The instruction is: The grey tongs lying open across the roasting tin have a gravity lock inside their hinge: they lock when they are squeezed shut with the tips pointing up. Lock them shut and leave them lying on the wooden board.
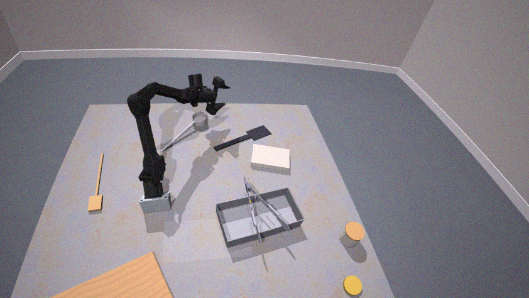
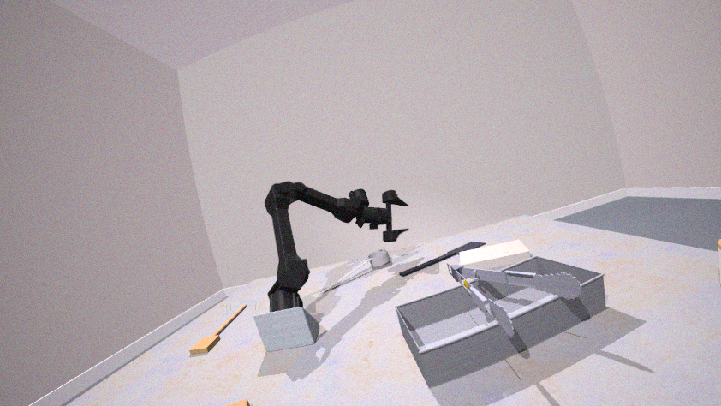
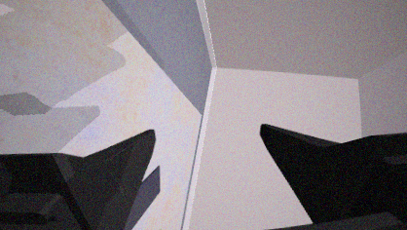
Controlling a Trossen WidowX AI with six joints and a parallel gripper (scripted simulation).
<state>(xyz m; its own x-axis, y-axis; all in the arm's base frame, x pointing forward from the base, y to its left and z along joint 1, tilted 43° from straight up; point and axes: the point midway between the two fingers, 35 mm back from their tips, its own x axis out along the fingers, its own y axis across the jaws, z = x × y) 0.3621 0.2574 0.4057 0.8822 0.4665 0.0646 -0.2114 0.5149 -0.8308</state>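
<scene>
The grey roasting tin lies 10 mm behind my gripper tip, 640 mm to the right of it and 110 mm below it. The rest, counted from my gripper tip: black spatula (70 mm ahead, 180 mm to the right, 140 mm below); white block (140 mm ahead, 350 mm to the right, 130 mm below); wooden board (560 mm behind, 850 mm to the right, 130 mm below).
</scene>
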